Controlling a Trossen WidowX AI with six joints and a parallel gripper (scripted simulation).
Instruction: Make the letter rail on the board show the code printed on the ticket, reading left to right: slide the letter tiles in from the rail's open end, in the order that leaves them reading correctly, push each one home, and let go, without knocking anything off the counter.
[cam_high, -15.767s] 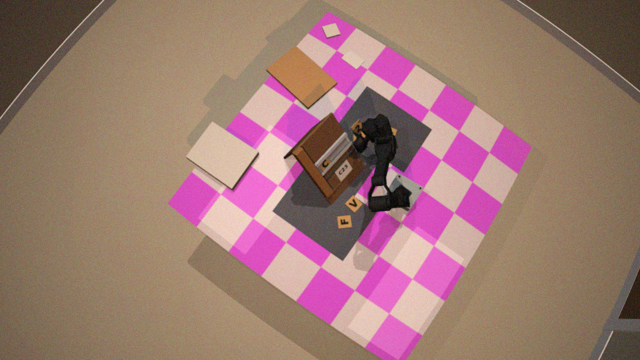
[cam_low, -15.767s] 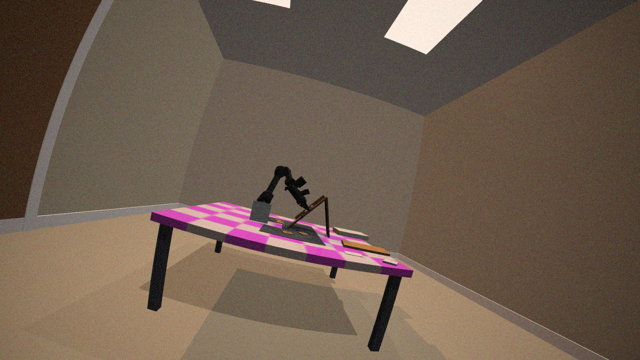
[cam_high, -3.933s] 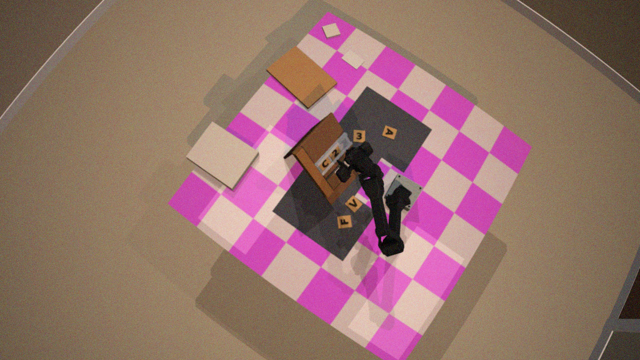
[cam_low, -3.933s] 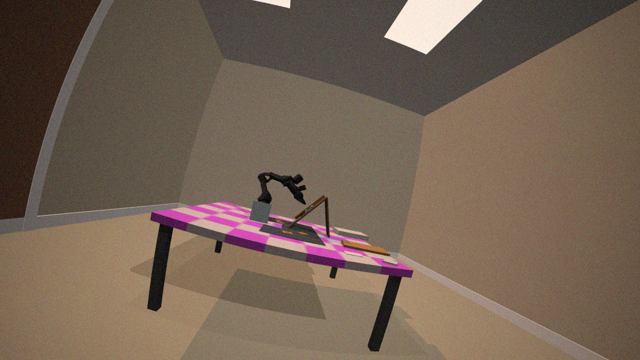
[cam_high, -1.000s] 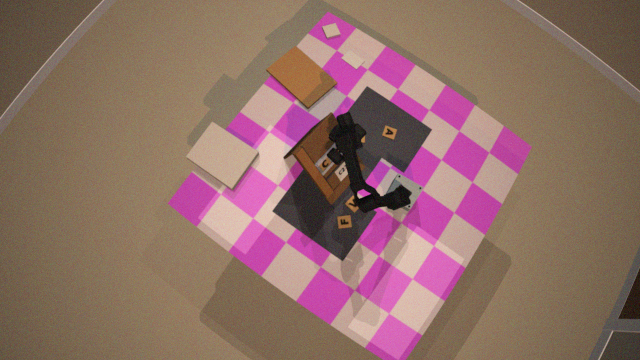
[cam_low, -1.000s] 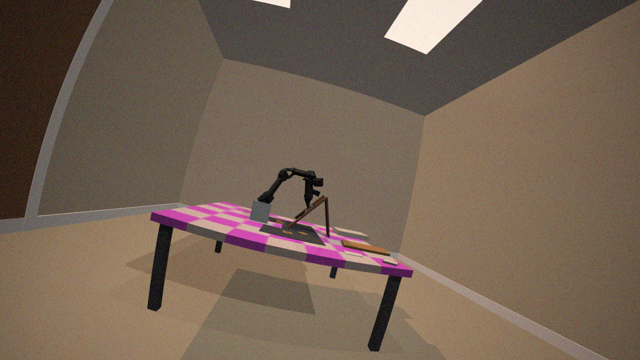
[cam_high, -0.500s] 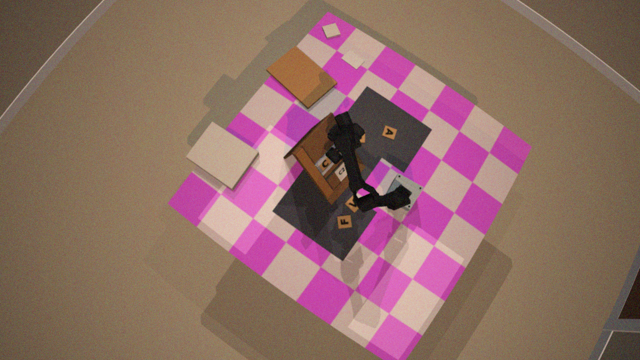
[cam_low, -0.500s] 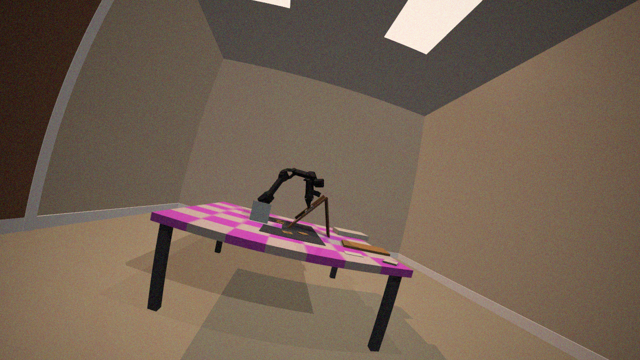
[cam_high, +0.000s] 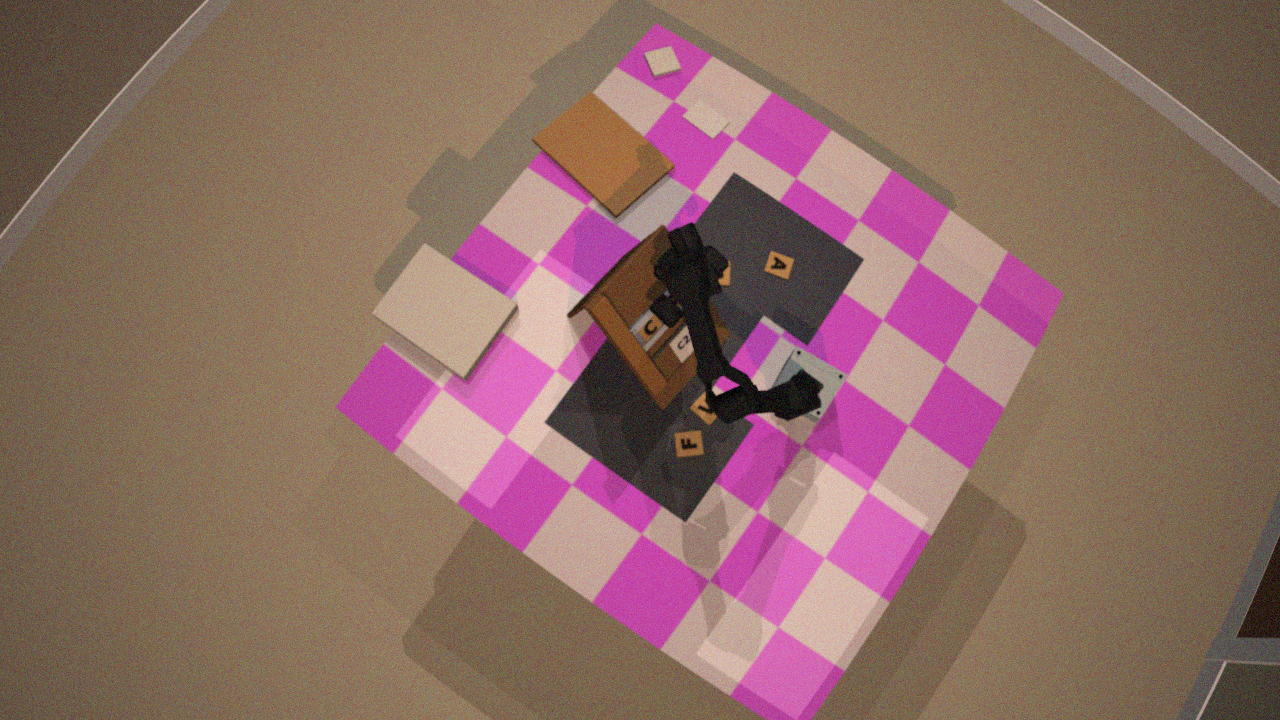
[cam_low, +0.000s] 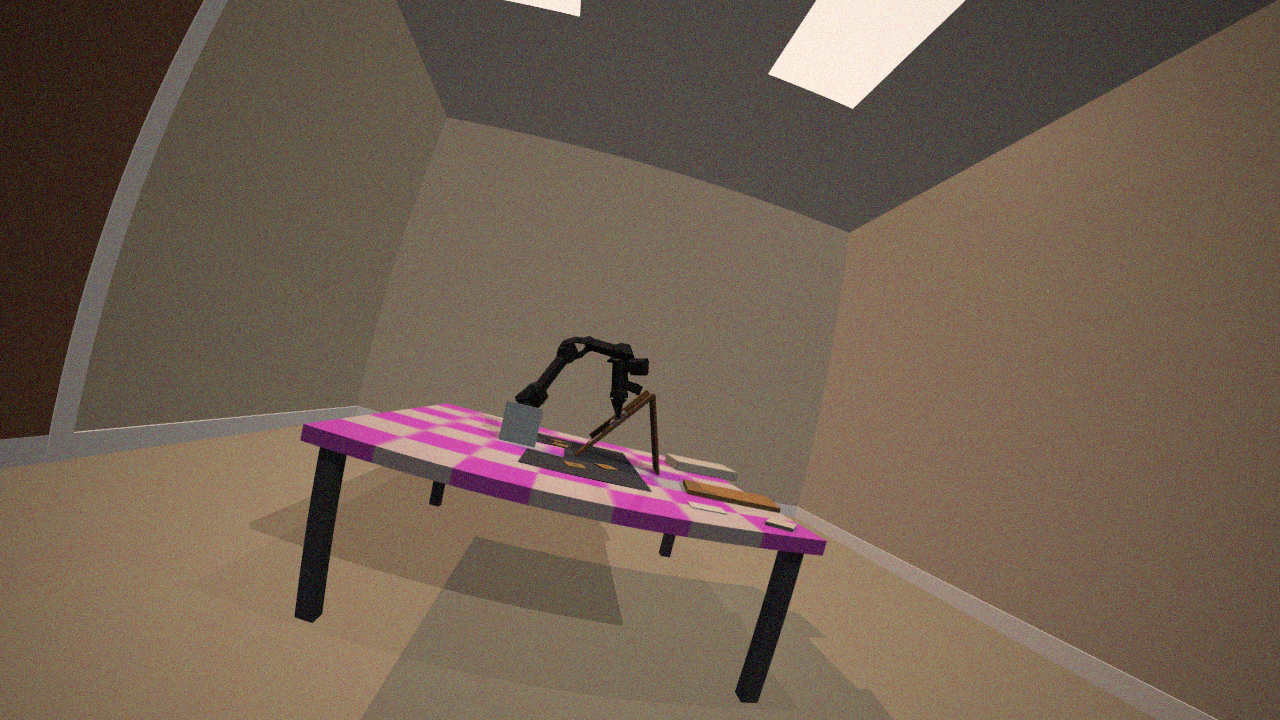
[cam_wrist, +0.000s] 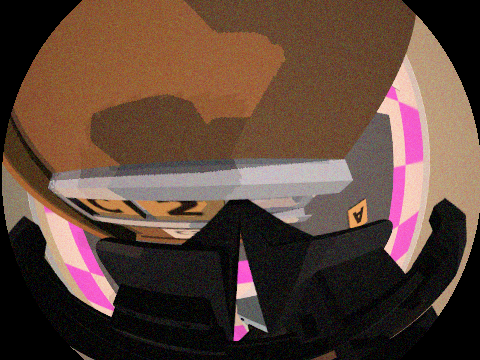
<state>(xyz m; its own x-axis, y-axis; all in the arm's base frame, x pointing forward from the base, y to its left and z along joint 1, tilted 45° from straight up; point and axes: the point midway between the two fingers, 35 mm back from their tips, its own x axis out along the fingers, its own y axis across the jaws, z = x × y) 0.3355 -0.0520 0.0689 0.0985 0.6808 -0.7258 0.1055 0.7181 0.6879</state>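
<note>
The 2 tile lies 4 cm to the left of my gripper tip. Also, from my gripper tip: c tile: 10 cm to the left, 1 cm ahead; white ticket: 9 cm below, 6 cm behind, 5 cm to the left; 3 tile: 16 cm below, 15 cm to the right, 2 cm behind.
</note>
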